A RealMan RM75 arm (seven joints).
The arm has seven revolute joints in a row. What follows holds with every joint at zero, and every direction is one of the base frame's. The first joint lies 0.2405 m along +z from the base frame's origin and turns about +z. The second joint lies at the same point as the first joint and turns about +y. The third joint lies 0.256 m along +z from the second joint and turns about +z. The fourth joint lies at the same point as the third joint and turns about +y. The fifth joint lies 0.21 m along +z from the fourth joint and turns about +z. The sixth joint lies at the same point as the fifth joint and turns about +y. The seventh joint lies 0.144 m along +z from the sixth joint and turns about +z. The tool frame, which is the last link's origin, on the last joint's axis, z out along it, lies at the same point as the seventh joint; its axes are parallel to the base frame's.
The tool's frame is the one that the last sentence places.
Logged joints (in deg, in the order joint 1, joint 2, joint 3, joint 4, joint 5, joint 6, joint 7), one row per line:
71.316 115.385 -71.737 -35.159 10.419 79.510 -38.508
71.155 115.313 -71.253 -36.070 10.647 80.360 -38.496
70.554 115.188 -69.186 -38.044 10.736 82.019 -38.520
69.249 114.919 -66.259 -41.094 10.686 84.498 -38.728
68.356 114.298 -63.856 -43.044 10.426 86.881 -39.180
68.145 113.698 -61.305 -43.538 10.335 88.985 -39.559
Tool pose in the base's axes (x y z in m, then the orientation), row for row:
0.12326 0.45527 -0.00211 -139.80 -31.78 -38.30
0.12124 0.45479 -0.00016 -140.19 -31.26 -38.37
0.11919 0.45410 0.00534 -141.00 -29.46 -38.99
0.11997 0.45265 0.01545 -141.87 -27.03 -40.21
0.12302 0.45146 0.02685 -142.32 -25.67 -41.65
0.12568 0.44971 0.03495 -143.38 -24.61 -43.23
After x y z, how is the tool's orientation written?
As angles about the fixed x, y, z axes (roll, pitch, yaw), in degrees.
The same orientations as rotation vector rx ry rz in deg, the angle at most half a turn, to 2 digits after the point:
-139.52 32.73 -55.44
-139.82 33.31 -54.80
-140.35 35.45 -52.76
-140.74 38.65 -50.11
-140.75 41.37 -48.89
-141.24 44.50 -47.96

